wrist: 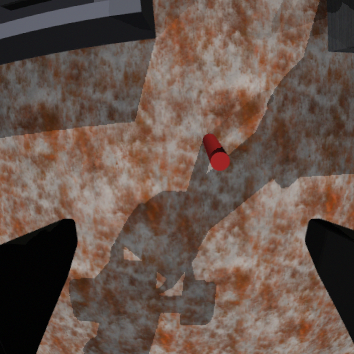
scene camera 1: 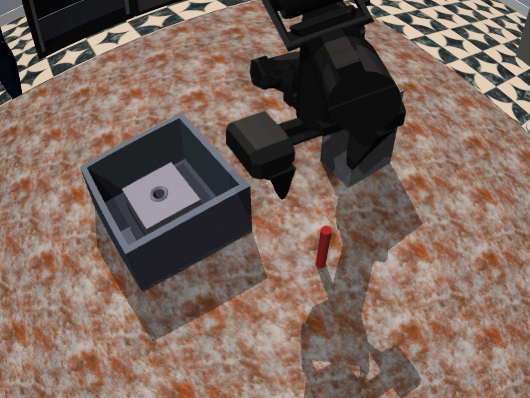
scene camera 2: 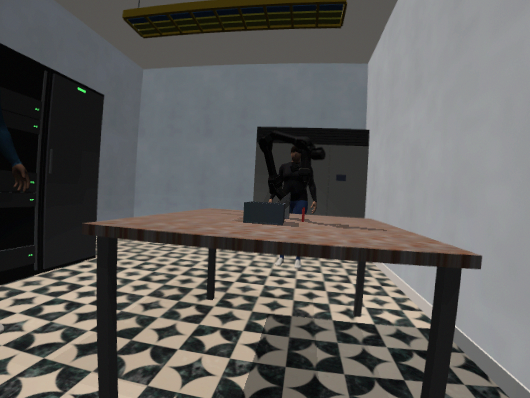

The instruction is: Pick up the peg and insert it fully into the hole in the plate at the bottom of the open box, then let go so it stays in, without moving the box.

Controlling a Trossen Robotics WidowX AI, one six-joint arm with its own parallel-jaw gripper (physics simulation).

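Pixels of known places: gripper, fingertip midpoint: [wrist: 194, 231] [scene camera 1: 317, 180] [scene camera 2: 304, 188]; arm's base at its link origin: [scene camera 2: 284, 197].
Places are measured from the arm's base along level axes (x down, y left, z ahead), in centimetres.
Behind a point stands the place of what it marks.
The red peg [scene camera 1: 323, 247] {x 7.5, y 10.6, z 18.9 cm} [scene camera 2: 303, 215] {x 9.1, y 10.3, z 19.0 cm} [wrist: 215, 150] {x 5.2, y 9.5, z 18.5 cm} stands upright on the table, to the right of the box in scene camera 1. The open dark grey box [scene camera 1: 195, 250] {x 9.8, y -1.2, z 30.9 cm} [scene camera 2: 264, 212] {x 7.3, y -11.1, z 39.7 cm} [wrist: 75, 20] {x 2.9, y -0.8, z 25.8 cm} holds a pale plate [scene camera 1: 177, 185] {x 6.9, y -10.1, z 27.2 cm} at its bottom; the plate's round hole [scene camera 1: 159, 193] {x 7.8, y -11.5, z 29.8 cm} is empty. My gripper [scene camera 1: 318, 183] {x -5.6, y 9.7, z 20.6 cm} [wrist: 194, 231] {x -5.6, y 9.7, z 20.6 cm} is open and empty, above the table. In the wrist view the peg shows ahead of the gap between the fingers, slightly right of its middle, apart from both fingers.
A grey block [scene camera 1: 335, 160] {x 9.6, y -0.4, z 4.8 cm} [wrist: 341, 30] {x 10.0, y 1.6, z 5.0 cm} stands on the table [scene camera 1: 55, 320] {x 12.7, y -6.6, z 55.7 cm} [scene camera 2: 200, 232] {x 12.7, y -31.6, z 76.9 cm}, partly hidden by the arm in scene camera 1. The box's near wall rises between the peg and the plate. A person [scene camera 2: 295, 180] stands behind the table.
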